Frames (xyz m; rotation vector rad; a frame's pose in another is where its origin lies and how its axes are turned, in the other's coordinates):
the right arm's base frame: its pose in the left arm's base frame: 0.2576 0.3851 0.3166 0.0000 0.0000 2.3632
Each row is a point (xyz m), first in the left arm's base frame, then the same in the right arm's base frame.
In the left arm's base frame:
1: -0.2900 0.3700 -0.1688
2: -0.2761 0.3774 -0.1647
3: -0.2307 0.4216 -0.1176
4: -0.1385 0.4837 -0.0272
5: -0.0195 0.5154 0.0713
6: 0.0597 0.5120 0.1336
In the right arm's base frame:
1: 0.3793 0.3952 -0.4854
2: 0.3746 0.3802 -0.4813
3: 0.3733 0.3169 -0.4342
4: 0.3513 0.2079 -0.3438
5: 0.2888 0.1018 -0.2453
6: 0.2300 0.0486 -0.1830

